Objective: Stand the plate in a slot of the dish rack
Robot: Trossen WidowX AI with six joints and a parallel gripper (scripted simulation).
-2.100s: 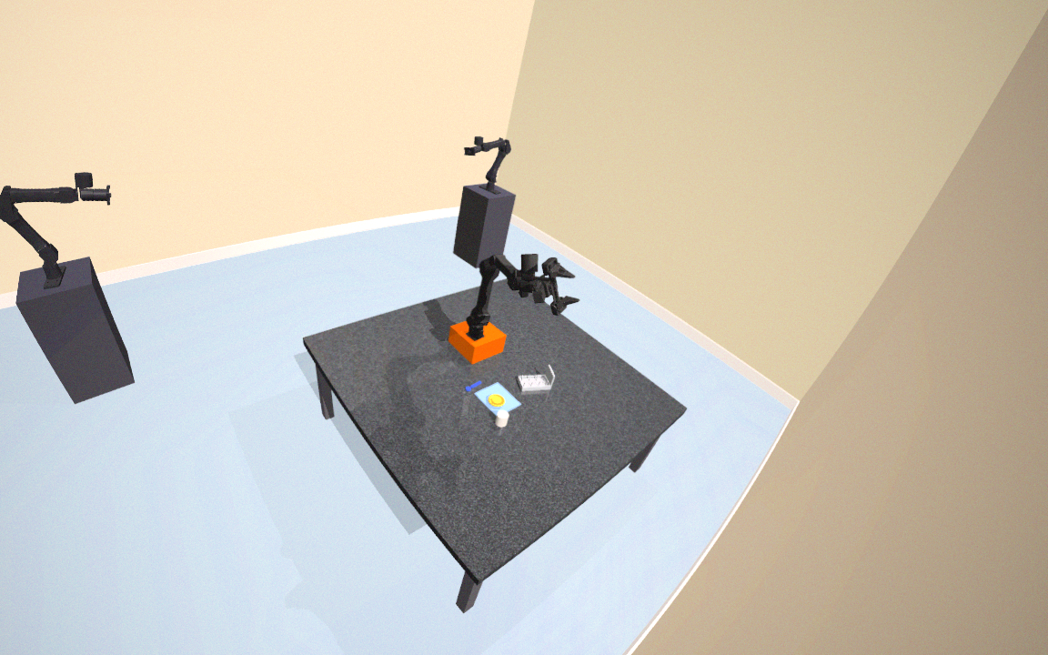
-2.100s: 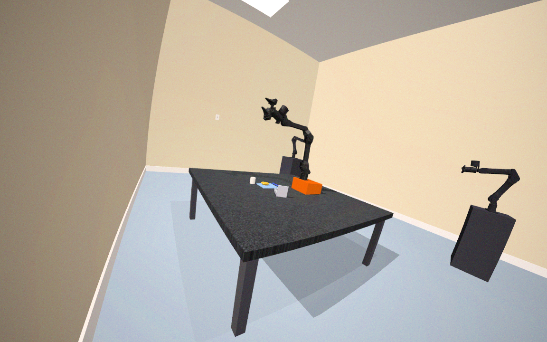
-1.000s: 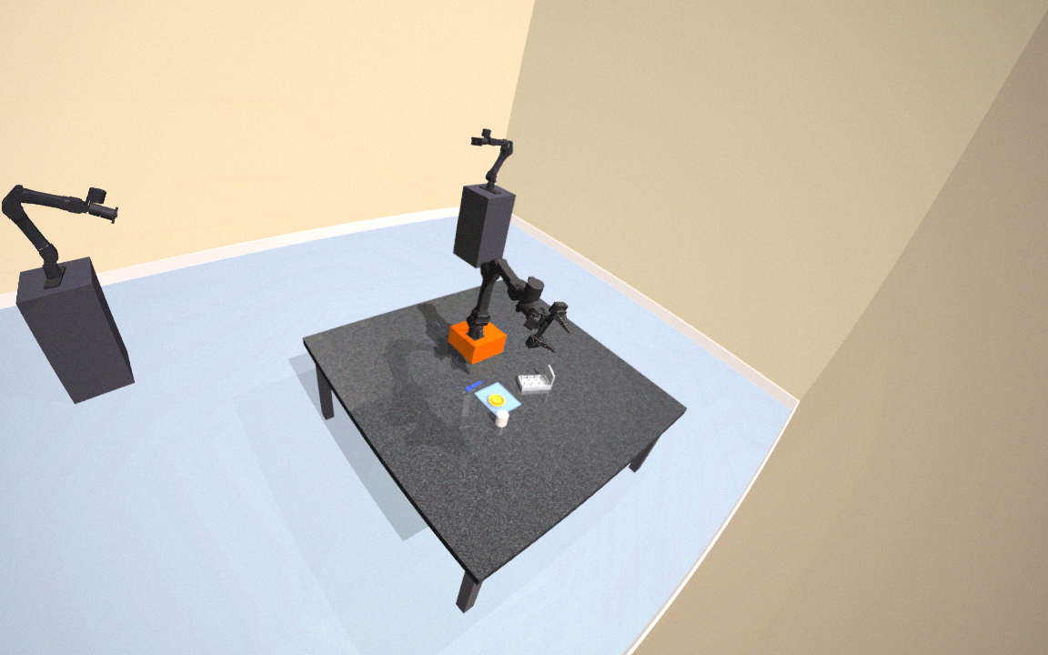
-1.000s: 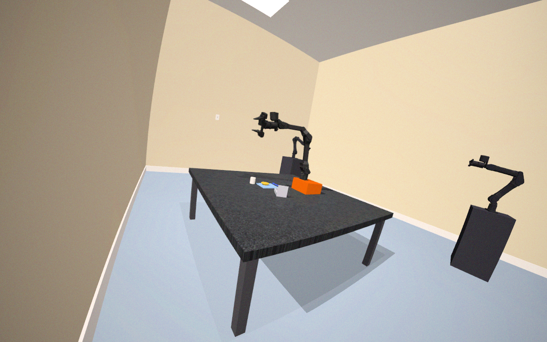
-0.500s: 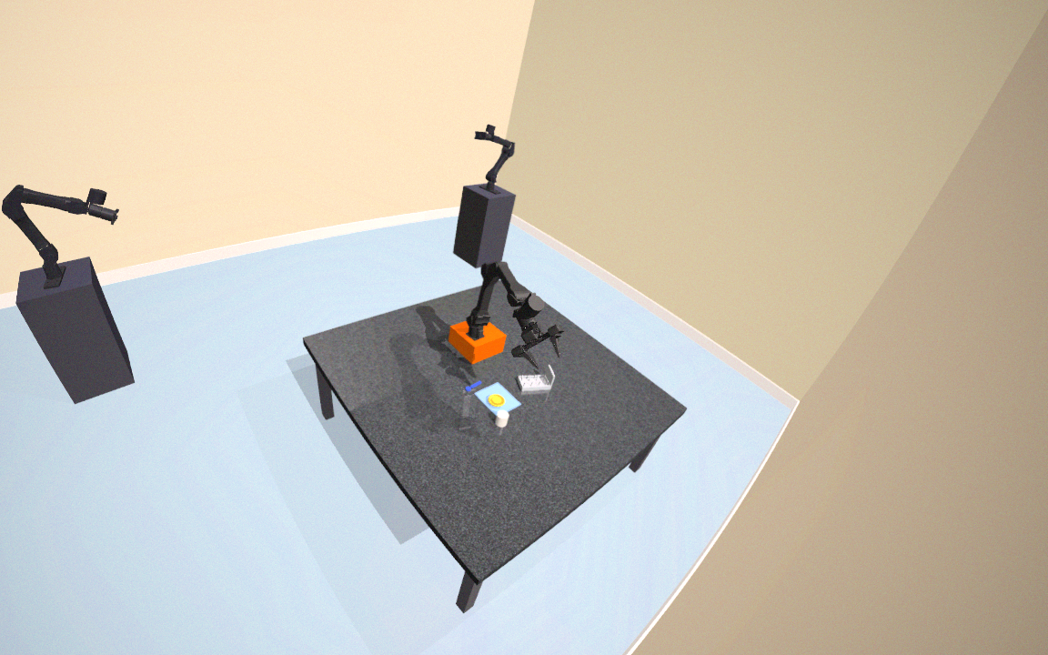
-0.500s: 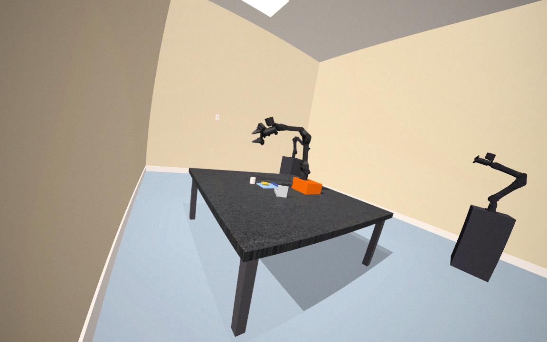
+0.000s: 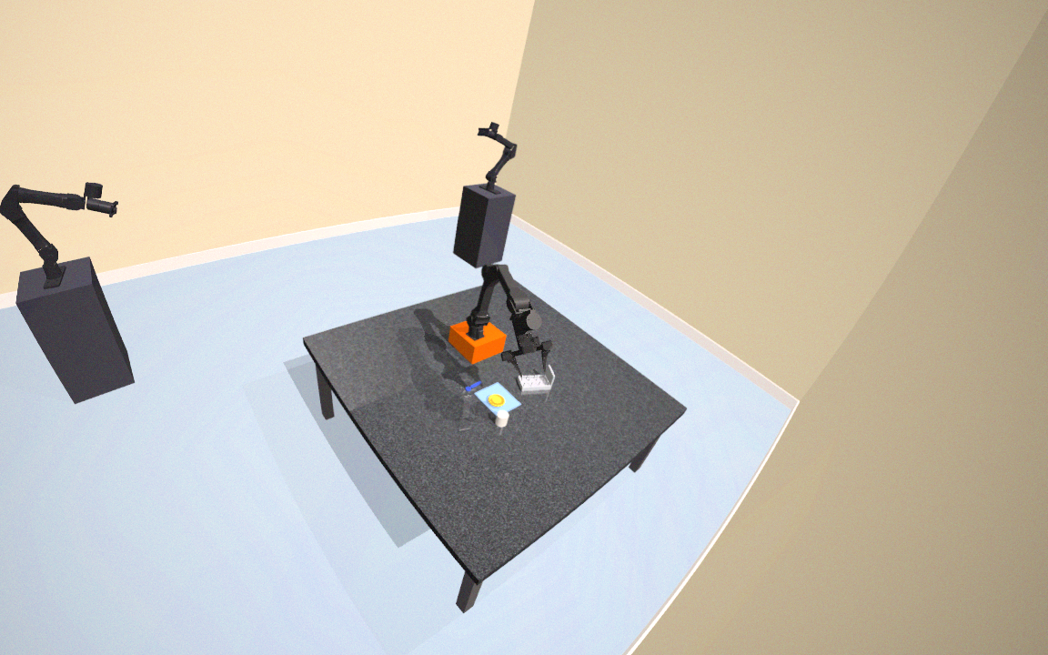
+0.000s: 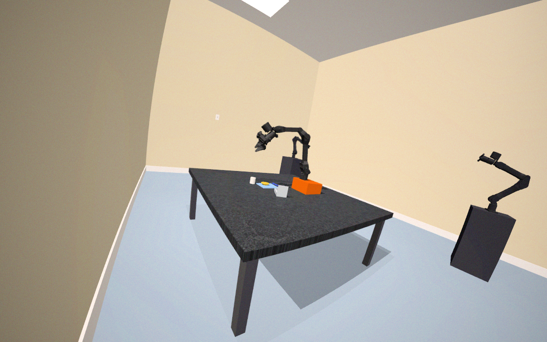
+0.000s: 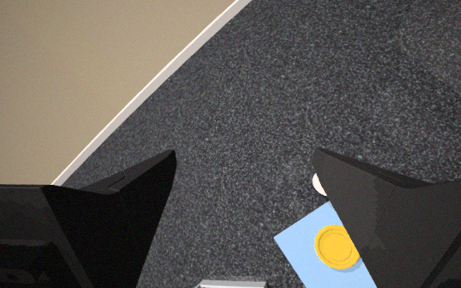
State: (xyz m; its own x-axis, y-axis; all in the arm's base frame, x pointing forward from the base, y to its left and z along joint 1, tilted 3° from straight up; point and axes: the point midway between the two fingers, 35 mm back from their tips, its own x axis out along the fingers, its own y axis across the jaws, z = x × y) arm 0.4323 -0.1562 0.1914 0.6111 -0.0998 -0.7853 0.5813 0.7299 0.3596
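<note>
My gripper tip is now 270 mm above the yellow plate, 140 mm past it and 20 mm to the right of it. Also, from my gripper tip: white cup 260 mm below, 50 mm behind, 40 mm to the right; then dish rack 260 mm below, 240 mm to the left, 120 mm behind; then blue spoon 280 mm below, 270 mm behind.
</note>
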